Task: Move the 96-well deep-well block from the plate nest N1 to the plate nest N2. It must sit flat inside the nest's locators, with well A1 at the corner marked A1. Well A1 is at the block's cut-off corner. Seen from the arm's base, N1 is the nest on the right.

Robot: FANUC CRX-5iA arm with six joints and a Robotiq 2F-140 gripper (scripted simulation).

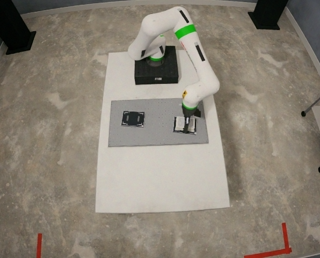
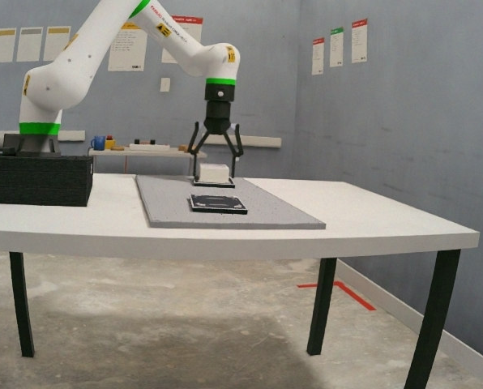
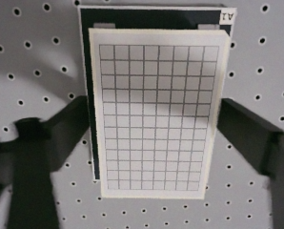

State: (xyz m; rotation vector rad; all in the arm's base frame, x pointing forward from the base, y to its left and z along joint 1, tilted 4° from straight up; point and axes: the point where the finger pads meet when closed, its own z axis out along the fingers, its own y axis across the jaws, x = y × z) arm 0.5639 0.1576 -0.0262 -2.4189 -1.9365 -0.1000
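Now: the deep-well block 1 cm below my hand. The rest, counted from my hand: plate nest N2: 3 cm below; plate nest: 36 cm to the right, 9 cm behind, 3 cm below; A1 label: 7 cm ahead, 6 cm to the left, 3 cm below.
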